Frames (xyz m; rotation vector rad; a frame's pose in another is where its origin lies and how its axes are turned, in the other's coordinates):
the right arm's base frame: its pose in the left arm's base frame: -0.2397 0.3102 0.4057 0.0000 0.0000 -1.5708
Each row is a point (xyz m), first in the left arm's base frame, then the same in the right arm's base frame.
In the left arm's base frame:
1: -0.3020 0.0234 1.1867
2: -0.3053 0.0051 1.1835
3: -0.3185 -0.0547 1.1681
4: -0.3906 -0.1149 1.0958
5: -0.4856 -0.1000 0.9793
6: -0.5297 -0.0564 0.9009
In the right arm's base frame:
1: 0.2868 -0.0623 0.7810
2: 0.3051 -0.0656 0.7778
3: 0.3649 -0.0788 0.7624
4: 0.4251 -0.1509 0.6901
5: 0.4102 -0.2459 0.5736
6: 0.3666 -0.2900 0.4952

